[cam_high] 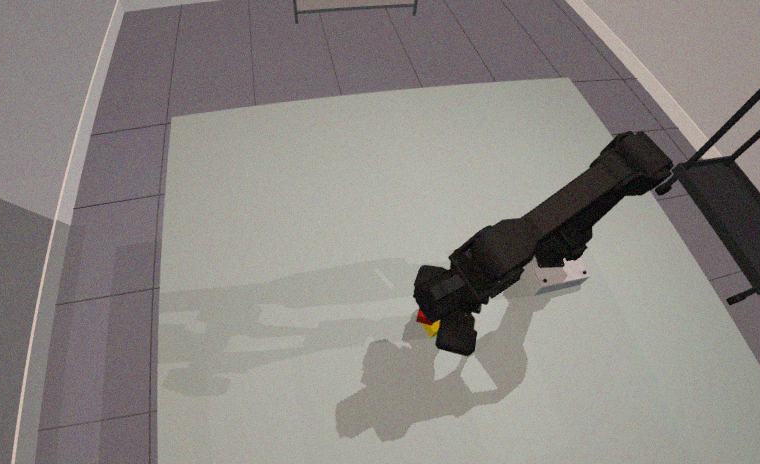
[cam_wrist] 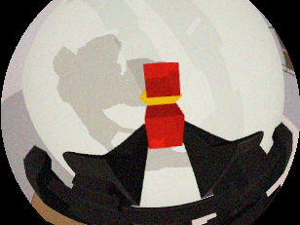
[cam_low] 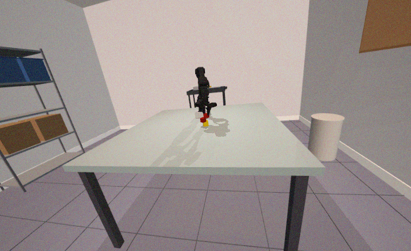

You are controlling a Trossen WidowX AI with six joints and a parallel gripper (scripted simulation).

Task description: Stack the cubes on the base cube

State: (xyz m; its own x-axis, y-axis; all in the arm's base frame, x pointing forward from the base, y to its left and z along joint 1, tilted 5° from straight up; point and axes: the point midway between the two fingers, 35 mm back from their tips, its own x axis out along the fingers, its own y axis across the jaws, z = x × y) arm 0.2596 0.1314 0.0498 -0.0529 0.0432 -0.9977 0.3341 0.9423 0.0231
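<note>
Right now the red cube is 4 cm ahead of my gripper tip, 2 cm to the right of it and 2 cm below it. From my gripper tip the other things lie so: yellow base cube 6 cm below, 2 cm ahead, 1 cm to the right.
</note>
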